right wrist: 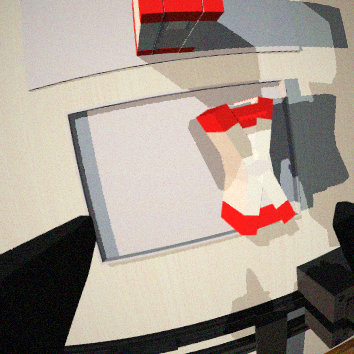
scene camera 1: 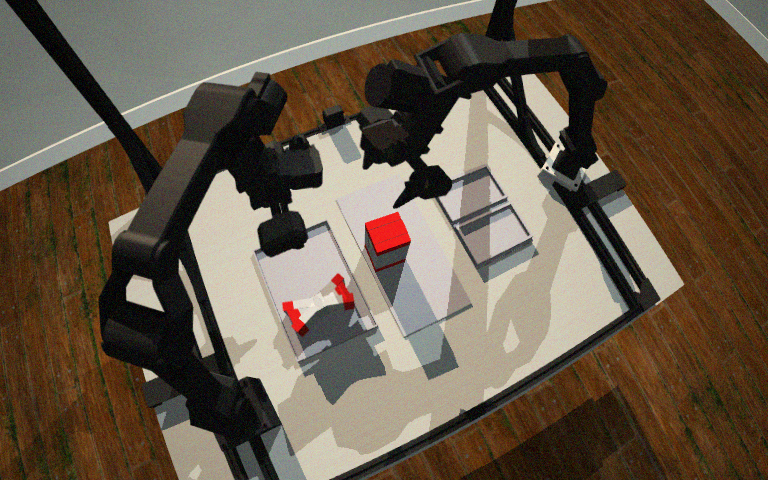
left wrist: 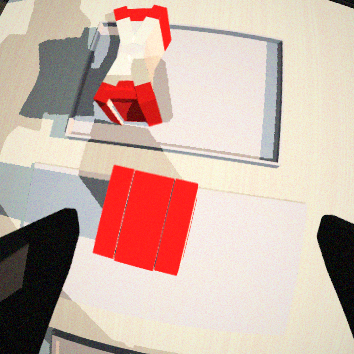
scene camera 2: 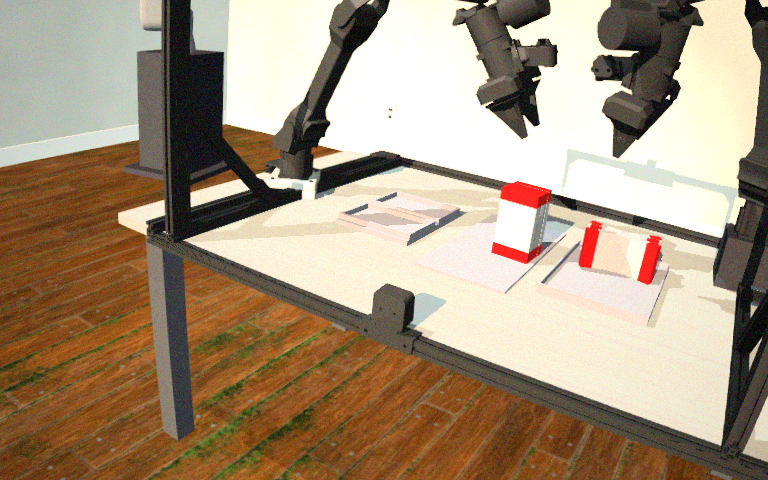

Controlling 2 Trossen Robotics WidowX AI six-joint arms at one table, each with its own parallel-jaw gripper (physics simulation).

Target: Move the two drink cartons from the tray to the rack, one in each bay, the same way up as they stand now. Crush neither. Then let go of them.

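Where they show: left gripper, between the fingertips: (scene camera 1: 379, 187) (left wrist: 203, 225) (scene camera 2: 531, 131); right gripper, between the fingertips: (right wrist: 218, 222) (scene camera 2: 626, 147); left arm's base, origin of its link: (scene camera 1: 566, 165) (scene camera 2: 294, 175); right arm's base, origin of its link: (scene camera 1: 234, 413) (scene camera 2: 754, 236).
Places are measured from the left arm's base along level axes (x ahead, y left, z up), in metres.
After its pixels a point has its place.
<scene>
A red-topped white carton (scene camera 1: 387, 232) {x 0.436, y -0.255, z 0.088 m} (scene camera 2: 515, 223) {x 0.417, y -0.282, z 0.032 m} (left wrist: 145, 220) {x 0.432, y -0.257, z 0.088 m} (right wrist: 180, 10) {x 0.459, y -0.276, z 0.088 m} stands upright on a flat pale slab (scene camera 1: 424, 254) (scene camera 2: 470, 260) (left wrist: 250, 260). A second carton (scene camera 1: 322, 300) {x 0.601, y -0.291, z 0.038 m} (scene camera 2: 617, 251) {x 0.598, y -0.308, z 0.009 m} (left wrist: 135, 50) {x 0.603, y -0.300, z 0.038 m} (right wrist: 255, 160) {x 0.601, y -0.295, z 0.038 m}, with red ends and a pinched white middle, lies on its side in the walled tray (scene camera 1: 283, 277) {x 0.597, y -0.403, z -0.030 m} (scene camera 2: 594, 283) {x 0.547, y -0.364, z -0.030 m} (left wrist: 220, 85) {x 0.558, y -0.382, z -0.030 m} (right wrist: 145, 170) {x 0.547, y -0.379, z -0.030 m}. My left gripper (scene camera 1: 399, 200) (scene camera 2: 530, 129) {x 0.415, y -0.290, z 0.192 m} (left wrist: 203, 225) {x 0.415, y -0.290, z 0.192 m} is open and empty above the upright carton. My right gripper (scene camera 2: 618, 151) {x 0.548, y -0.364, z 0.198 m} (right wrist: 218, 222) {x 0.548, y -0.364, z 0.198 m} is open and empty above the walled tray; its fingertips are hidden in scene camera 1.
The low two-bay rack (scene camera 1: 505, 253) {x 0.288, y -0.033, z -0.026 m} (scene camera 2: 373, 229) {x 0.178, y -0.218, z -0.025 m} lies on the other side of the slab from the tray, with both bays empty. A dark block (scene camera 1: 334, 115) {x 0.220, y -0.538, z 0.013 m} (scene camera 2: 393, 307) {x 0.213, y -0.562, z 0.003 m} stands at the table's edge. Dark frame rails border the table.
</scene>
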